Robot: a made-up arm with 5 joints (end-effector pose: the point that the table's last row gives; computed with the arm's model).
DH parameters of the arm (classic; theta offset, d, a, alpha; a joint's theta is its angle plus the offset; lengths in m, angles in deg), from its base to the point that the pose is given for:
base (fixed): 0 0.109 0 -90
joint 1: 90 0.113 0.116 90
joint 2: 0 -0.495 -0.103 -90
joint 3: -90 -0.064 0.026 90
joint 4: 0 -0.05 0.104 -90
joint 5: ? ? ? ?
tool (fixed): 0 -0.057 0 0
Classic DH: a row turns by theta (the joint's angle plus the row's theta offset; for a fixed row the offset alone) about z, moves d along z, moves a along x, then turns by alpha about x.
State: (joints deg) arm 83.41 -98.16 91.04 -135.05 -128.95
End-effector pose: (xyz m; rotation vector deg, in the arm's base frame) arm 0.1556 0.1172 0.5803 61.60 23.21 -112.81
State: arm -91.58 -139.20 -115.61 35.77 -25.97
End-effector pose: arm 0.4260 0.0150 -0.3285 151.24 1.46 -62.09
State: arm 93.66 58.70 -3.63 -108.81 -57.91
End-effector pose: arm -0.3289 -0.1486 0.4100 -91.87 76.40 -70.29
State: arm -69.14 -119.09 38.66 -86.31 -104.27
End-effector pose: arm -0.1515 0.1573 -0.0848 119.91 25.57 42.51
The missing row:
joint 5: 0 0.266 0.079 90
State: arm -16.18 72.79 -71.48 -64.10 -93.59
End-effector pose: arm -0.3828 -0.3233 -0.0782 19.15 -65.33 -154.69
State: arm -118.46 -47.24 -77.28 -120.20 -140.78
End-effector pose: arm -0.0291 0.1701 -0.4646 -29.26 10.71 67.99
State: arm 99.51 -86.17 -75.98 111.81 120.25
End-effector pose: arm 0.0995 -0.0351 0.5618 128.56 14.61 -94.13
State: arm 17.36 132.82 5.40 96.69 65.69
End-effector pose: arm -0.7545 0.1340 0.2280 57.17 -45.84 72.93
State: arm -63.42 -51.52 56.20 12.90 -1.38
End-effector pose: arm 0.0880 0.1998 -0.4952 -26.57 -5.04 -31.58
